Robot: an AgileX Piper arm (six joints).
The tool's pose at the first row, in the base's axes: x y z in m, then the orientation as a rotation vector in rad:
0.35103, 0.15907, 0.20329, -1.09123, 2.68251, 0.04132
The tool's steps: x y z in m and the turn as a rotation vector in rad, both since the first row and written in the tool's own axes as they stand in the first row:
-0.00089, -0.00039, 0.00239, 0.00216, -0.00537, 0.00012
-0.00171, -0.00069, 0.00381, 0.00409, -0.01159, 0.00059
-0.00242, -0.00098, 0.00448, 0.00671, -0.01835, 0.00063
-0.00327, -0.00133, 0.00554, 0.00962, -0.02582, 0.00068
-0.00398, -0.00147, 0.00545, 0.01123, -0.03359, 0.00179
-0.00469, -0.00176, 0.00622, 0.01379, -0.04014, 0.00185
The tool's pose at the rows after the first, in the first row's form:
0.35243, 0.15968, 0.20121, -1.08878, 2.67726, 0.04131
0.35350, 0.16019, 0.20004, -1.08568, 2.67151, 0.04212
0.35434, 0.16055, 0.19958, -1.08277, 2.66487, 0.04221
0.35539, 0.16100, 0.19878, -1.07956, 2.65752, 0.04229
0.35596, 0.16137, 0.19904, -1.07523, 2.65084, 0.04445
0.35682, 0.16174, 0.19848, -1.07238, 2.64440, 0.04451

